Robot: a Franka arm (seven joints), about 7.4 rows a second.
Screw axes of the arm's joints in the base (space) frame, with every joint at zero. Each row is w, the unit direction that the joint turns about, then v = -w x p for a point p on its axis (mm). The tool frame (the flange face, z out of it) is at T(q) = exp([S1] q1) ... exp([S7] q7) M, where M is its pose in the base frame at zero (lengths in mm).
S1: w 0 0 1 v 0.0 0.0 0.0
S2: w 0 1 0 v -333.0 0.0 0.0
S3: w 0 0 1 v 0.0 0.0 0.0
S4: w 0 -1 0 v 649.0 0.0 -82.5
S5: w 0 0 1 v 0.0 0.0 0.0
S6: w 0 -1 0 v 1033.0 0.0 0.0
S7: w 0 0 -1 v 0.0 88.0 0.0
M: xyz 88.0 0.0 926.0 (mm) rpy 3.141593 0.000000 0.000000 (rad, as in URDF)
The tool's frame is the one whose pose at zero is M.
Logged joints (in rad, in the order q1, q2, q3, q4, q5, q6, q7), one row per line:
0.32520 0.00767 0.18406 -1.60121 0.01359 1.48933 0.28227
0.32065 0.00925 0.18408 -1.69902 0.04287 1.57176 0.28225
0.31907 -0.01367 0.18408 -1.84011 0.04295 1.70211 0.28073
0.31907 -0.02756 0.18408 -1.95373 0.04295 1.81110 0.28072
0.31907 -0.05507 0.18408 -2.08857 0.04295 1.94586 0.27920
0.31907 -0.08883 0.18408 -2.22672 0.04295 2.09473 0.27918
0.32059 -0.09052 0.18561 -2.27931 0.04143 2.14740 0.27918
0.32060 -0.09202 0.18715 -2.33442 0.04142 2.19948 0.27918
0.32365 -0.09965 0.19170 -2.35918 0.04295 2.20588 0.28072
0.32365 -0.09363 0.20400 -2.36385 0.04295 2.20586 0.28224
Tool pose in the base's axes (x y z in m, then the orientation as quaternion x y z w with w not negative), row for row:
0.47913 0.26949 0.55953 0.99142 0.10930 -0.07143 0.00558
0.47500 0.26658 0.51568 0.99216 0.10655 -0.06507 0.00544
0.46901 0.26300 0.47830 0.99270 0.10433 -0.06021 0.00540
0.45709 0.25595 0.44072 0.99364 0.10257 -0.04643 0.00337
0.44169 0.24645 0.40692 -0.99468 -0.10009 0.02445 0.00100
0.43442 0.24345 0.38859 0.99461 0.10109 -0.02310 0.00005
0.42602 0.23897 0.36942 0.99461 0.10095 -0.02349 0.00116
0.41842 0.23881 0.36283 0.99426 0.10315 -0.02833 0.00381
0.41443 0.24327 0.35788 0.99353 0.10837 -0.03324 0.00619
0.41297 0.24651 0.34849 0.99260 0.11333 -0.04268 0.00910
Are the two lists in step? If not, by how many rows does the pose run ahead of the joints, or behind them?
The pose runs 1 row ahead of the joints: the pose in row i belongs to the joints in row i + 1.
